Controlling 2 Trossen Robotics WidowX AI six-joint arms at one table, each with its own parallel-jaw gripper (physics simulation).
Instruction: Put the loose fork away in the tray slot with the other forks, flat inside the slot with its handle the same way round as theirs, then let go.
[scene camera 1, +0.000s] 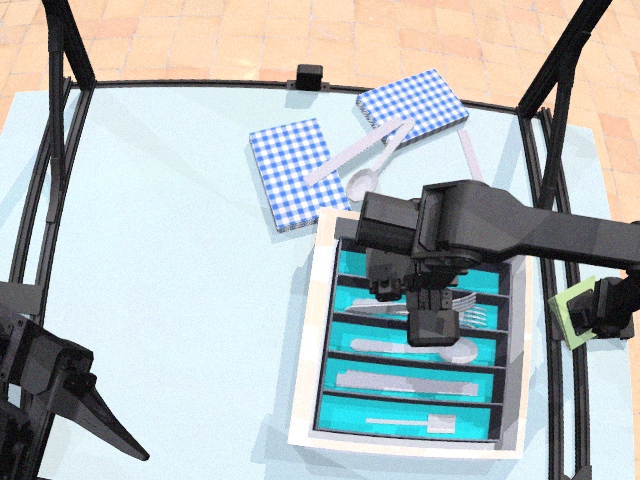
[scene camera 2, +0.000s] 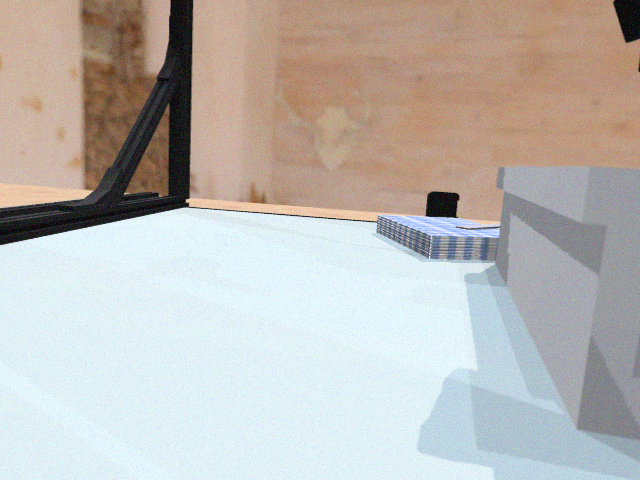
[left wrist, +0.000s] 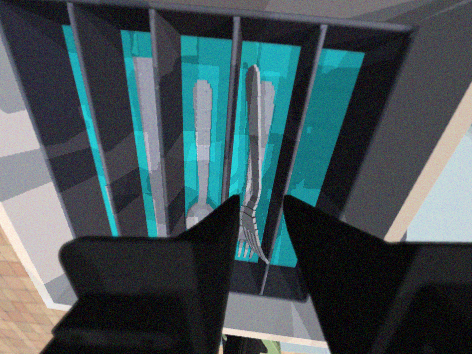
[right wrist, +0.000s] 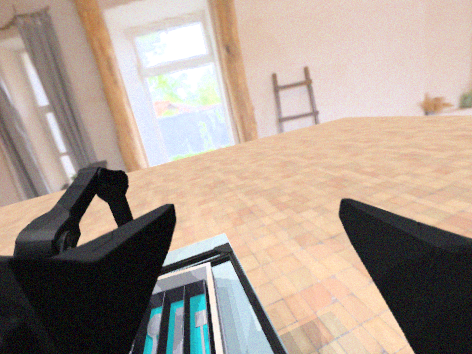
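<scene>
The loose fork (left wrist: 254, 130) (scene camera 1: 466, 301) lies in the fork slot on top of another fork (left wrist: 268, 100) (scene camera 1: 473, 322), rolled partly onto its edge, not flat. Both handles point the same way. In the left wrist view its tines lean against the right divider. The slot belongs to the dark tray in a wooden box (scene camera 1: 308, 330) (left wrist: 430, 170) (right wrist: 215, 310). My left gripper (left wrist: 261, 201) is partly open and empty, above the tray over the fork; in scene camera 1 its arm hides the forks' middles. My right gripper (right wrist: 257, 209) (scene camera 1: 144, 455) is wide open and empty, away from the tray.
Neighbouring slots hold a spoon (scene camera 1: 460, 351) (left wrist: 202, 100), knives (scene camera 1: 408, 383) and a spatula (scene camera 1: 440, 423). Two checked napkin stacks (scene camera 1: 294, 165) (scene camera 1: 434, 100) lie behind the box, with a loose knife (scene camera 1: 356, 149) and spoon (scene camera 1: 361, 184). Another handle (scene camera 1: 469, 155) lies right of them.
</scene>
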